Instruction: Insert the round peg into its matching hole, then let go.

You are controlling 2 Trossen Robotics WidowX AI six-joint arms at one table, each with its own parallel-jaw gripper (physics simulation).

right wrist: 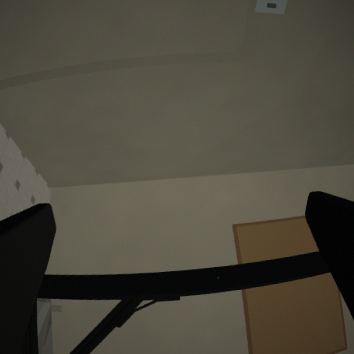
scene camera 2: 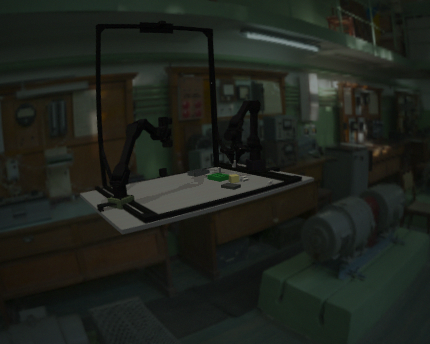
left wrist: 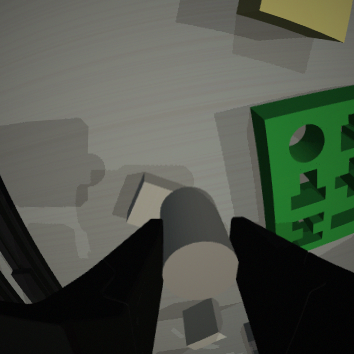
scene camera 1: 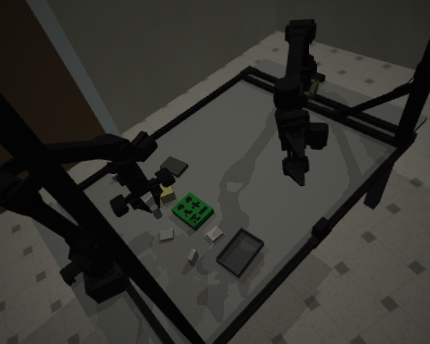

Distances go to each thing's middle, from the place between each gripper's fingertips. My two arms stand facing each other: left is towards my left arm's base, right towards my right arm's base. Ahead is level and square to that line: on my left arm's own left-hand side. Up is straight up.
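Counting from my right hand, I find the dark tray (scene camera 1: 237, 255) 280 mm below it, 100 mm ahead of it and 140 mm to the left of it. The round peg (left wrist: 199, 262) is 210 mm below my right hand, 360 mm ahead of it and 210 mm to the left of it. I see that the green hole board (scene camera 1: 204, 212) is 280 mm below that same right hand, 120 mm to the left of it and 320 mm ahead of it, while the yellow block (left wrist: 317, 26) is 280 mm below my right hand, 440 mm ahead of it and 130 mm to the left of it.
My left hand is 7 cm above the green hole board, 5 cm past it and 9 cm to the left of it. The yellow block is 7 cm below my left hand, 7 cm ahead of it and 8 cm to the right of it, and the dark tray is 7 cm below my left hand, 26 cm behind it and 7 cm to the right of it. The round peg is 1 cm behind my left hand.
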